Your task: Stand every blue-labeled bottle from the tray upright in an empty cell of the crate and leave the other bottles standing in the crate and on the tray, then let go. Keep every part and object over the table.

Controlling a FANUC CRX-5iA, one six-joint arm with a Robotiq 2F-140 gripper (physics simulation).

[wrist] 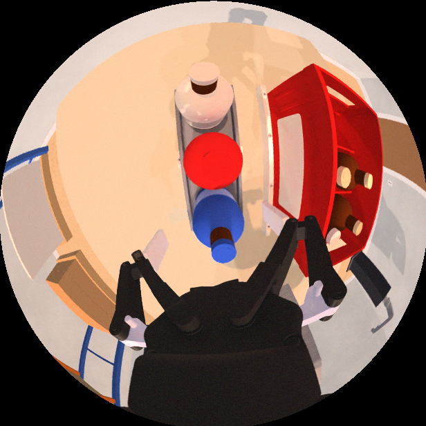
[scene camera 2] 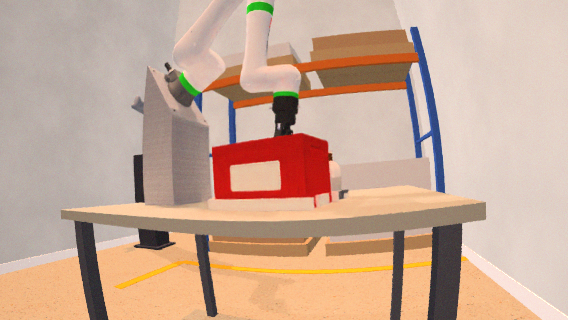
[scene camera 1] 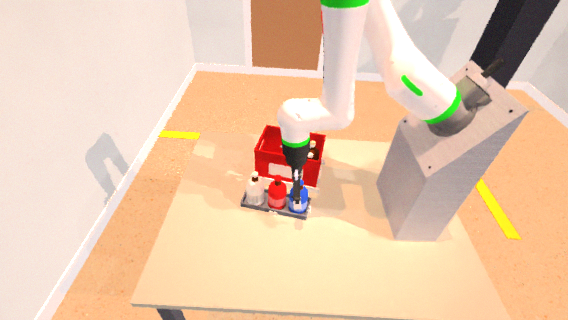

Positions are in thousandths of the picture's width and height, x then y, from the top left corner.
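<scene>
Wrist picture: the gripper (wrist: 499,527); a white bottle (wrist: 478,229); a blue bottle (wrist: 511,522); a red bottle (wrist: 499,377).
</scene>
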